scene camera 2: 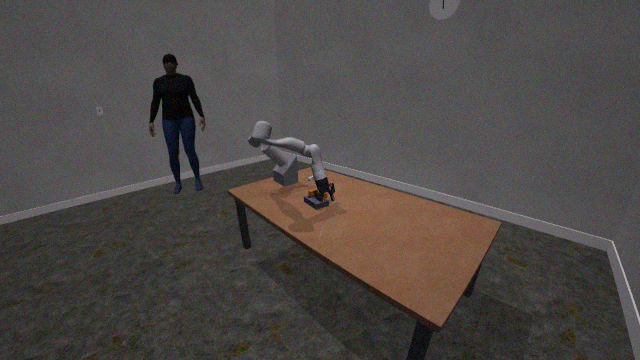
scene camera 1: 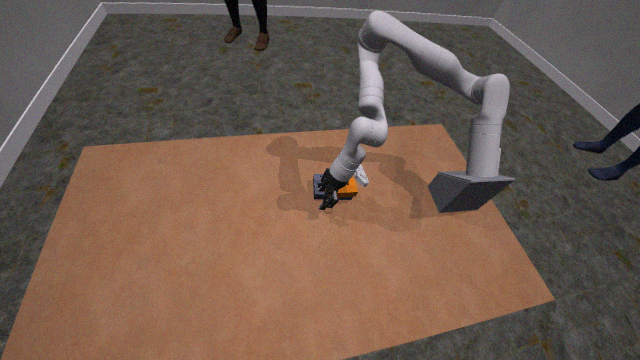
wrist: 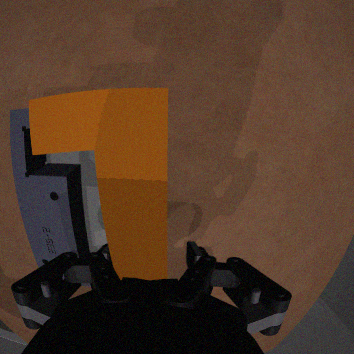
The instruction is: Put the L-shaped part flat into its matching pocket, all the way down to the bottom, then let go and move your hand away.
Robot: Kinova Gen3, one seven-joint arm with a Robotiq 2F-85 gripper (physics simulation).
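Frame: origin at the arm's base, x ahead, y left, z up, level; centimetres.
Where they show: gripper, fingertip midpoint: (scene camera 1: 320, 201); arm's base, origin of the base link: (scene camera 2: 283, 161) (scene camera 1: 480, 175).
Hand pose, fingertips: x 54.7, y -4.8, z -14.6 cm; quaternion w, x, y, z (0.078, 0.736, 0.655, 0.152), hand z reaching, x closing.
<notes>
Things, the pixels of their top centre, and the offset from my fingertips. Level surfaces: height alone.
- orange L-shaped part, middle of its top: (wrist: 102, 217) (scene camera 1: 340, 185) (scene camera 2: 317, 191) dx -7.2, dy -2.3, dz +5.7 cm
- blue-grey block, middle of its top: (wrist: 74, 218) (scene camera 1: 333, 184) (scene camera 2: 316, 198) dx -5.6, dy -5.1, dz +2.7 cm
- brown table, its level: dz -0.9 cm
The orange L-shaped part (scene camera 1: 348, 189) (scene camera 2: 313, 192) (wrist: 132, 150) lies over the blue-grey block (scene camera 1: 317, 190) (scene camera 2: 312, 201) (wrist: 50, 215) with the pocket. It stands proud of the block's top; its underside is hidden. In the wrist view its short arm points left over the pocket's end, and grey pocket floor shows inside the L's corner. My gripper (scene camera 1: 324, 196) (scene camera 2: 326, 198) (wrist: 153, 250) is open around the part's long arm. The left finger is close beside the arm, and a gap separates the right finger from its right edge.
The block stands on the brown table (scene camera 1: 200, 260) (scene camera 2: 400, 250). The arm's grey base (scene camera 1: 462, 195) (scene camera 2: 286, 176) is at the table's end. A person (scene camera 2: 175, 100) stands on the floor beyond the table.
</notes>
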